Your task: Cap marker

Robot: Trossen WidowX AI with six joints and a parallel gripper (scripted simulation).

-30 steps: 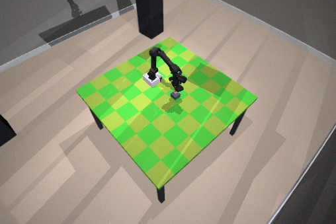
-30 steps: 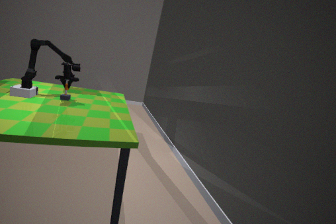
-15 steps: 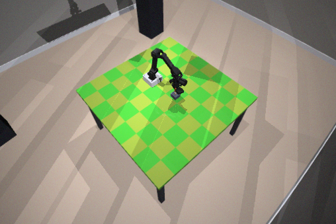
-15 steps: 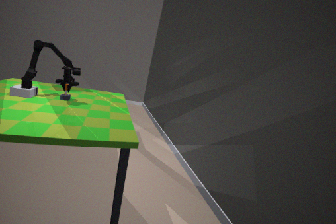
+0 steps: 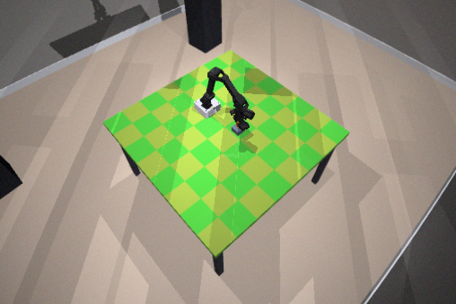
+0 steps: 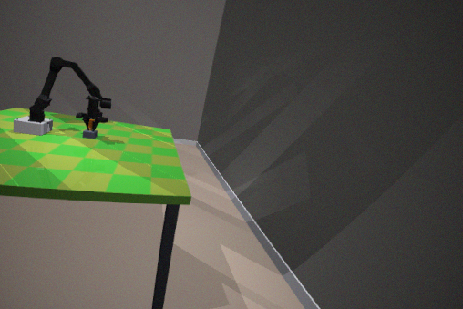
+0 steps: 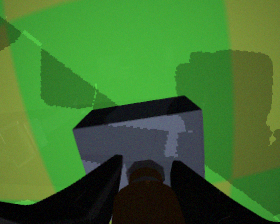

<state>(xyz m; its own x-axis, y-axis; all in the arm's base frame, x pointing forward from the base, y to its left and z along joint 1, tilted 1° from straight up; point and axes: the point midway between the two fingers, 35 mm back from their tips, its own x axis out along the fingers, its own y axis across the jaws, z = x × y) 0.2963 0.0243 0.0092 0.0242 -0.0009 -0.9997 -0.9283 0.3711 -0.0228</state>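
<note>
Right now my gripper tip is 50 mm below the orange cap and 10 mm to the left of it. The rest, counted from my gripper tip: holder block: 20 mm below, 10 mm to the right.
</note>
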